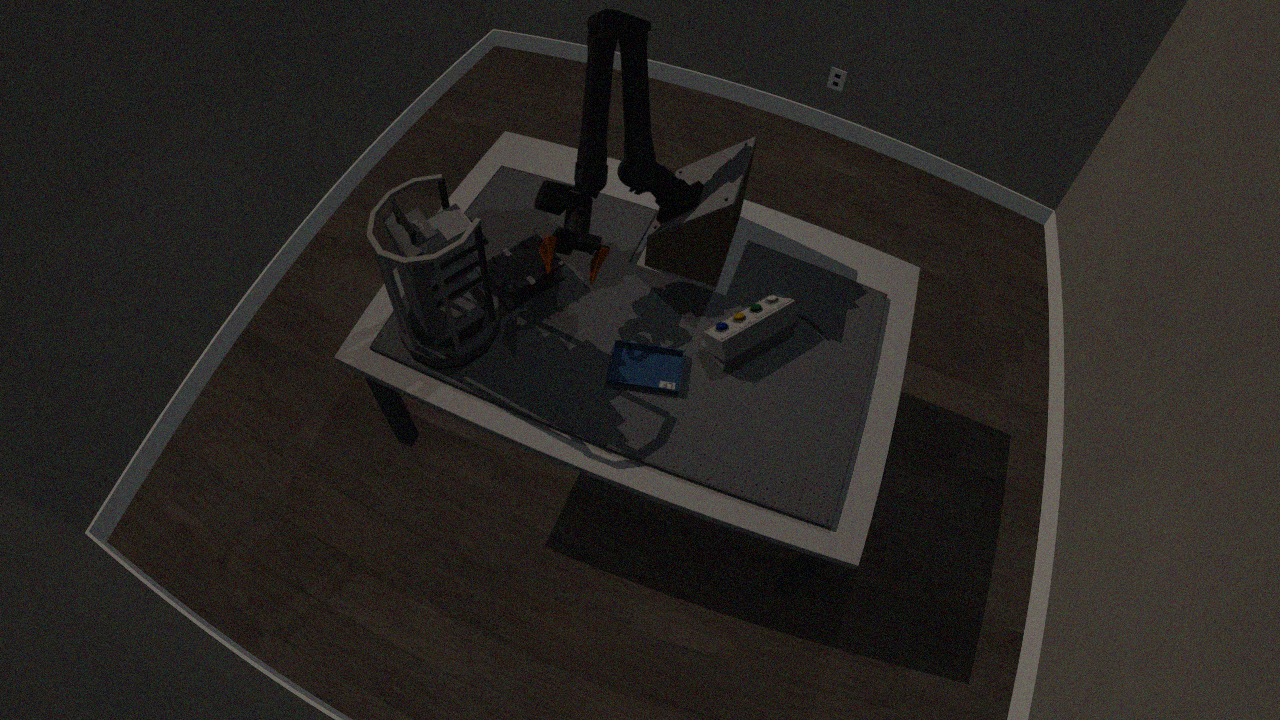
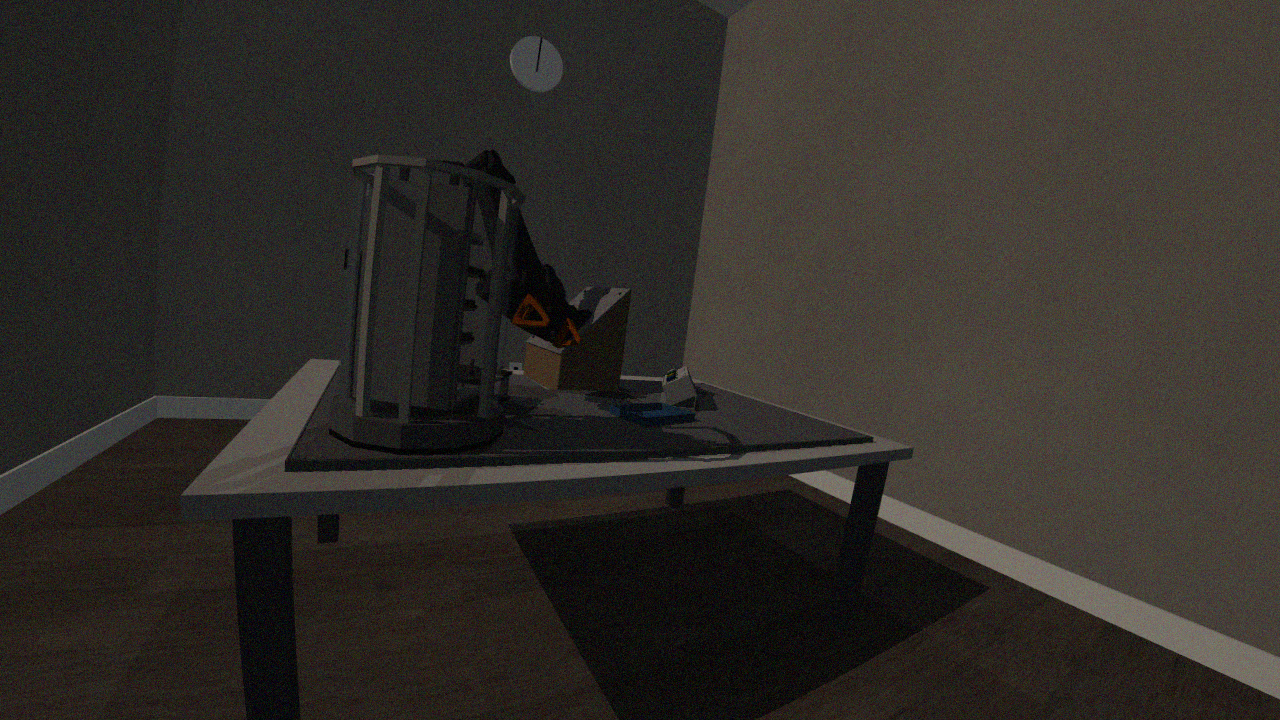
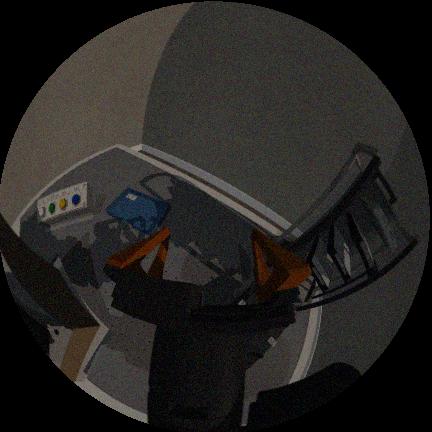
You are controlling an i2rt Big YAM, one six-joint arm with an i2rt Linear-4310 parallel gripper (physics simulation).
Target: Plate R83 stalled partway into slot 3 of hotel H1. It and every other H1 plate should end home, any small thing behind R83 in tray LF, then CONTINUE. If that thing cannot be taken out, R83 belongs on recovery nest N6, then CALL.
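Observation:
Hotel H1 seems to be the tall round grey cage at the table's left end, with dark shelf ledges on its open side. Plate R83 and any small thing behind it cannot be made out in the dark. My gripper is open and empty, its orange fingers wide apart, above the table to the right of the cage and clear of it. A shallow blue tray lies near the table's middle; its small white label is unreadable. Nest N6 cannot be identified.
A sloped white box with blue, yellow, green and white buttons stands right of the tray. A wooden wedge stands behind it under the arm. A low dark fixture with small pale tags sits beside the cage.

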